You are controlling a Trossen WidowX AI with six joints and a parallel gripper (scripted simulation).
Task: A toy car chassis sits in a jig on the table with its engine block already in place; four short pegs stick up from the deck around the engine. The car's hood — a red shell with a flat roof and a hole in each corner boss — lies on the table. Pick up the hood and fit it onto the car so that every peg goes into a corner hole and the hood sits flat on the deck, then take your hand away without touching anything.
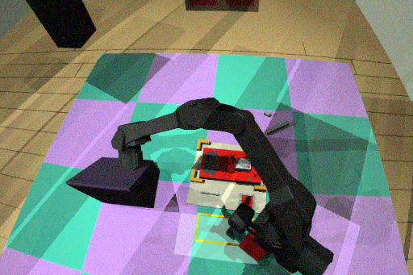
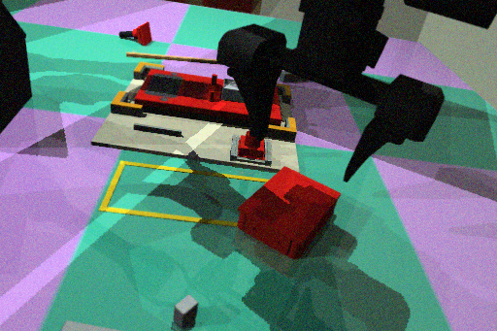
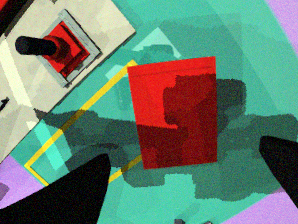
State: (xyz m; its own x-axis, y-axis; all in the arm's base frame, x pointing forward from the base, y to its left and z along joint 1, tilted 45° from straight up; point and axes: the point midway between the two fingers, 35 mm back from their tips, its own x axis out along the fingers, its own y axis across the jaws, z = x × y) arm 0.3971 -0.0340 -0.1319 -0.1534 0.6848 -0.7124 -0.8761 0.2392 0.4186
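My gripper tip is now 60 mm above the red hood. From my gripper tip the other things lie so: grey engine block 80 mm behind, 230 mm to the left, 50 mm below; thin wooden stick 210 mm behind, 380 mm to the left, 70 mm below.
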